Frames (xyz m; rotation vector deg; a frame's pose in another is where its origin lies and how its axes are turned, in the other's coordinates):
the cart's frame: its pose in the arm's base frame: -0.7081 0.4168 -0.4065 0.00 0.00 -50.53
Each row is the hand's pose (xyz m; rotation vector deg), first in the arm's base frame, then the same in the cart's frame.
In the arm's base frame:
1: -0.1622 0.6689 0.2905 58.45 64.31 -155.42
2: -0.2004 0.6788 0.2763 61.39 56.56 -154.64
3: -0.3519 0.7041 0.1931 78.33 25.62 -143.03
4: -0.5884 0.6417 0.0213 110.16 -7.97 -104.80
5: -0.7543 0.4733 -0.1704 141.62 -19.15 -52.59
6: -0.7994 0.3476 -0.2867 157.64 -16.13 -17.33
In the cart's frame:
1: 0.1524 0.5817 0.6970 20.80 68.03 -114.00
2: 0.1205 0.5585 0.6828 25.75 63.49 -112.49
3: 0.0046 0.4576 0.5996 50.20 47.44 -100.67
4: -0.0975 0.2354 0.4278 90.94 35.14 -69.50
5: -0.0730 0.0003 0.2361 128.32 40.62 -29.69
6: -0.0046 -0.1145 0.1198 147.16 51.89 -3.26

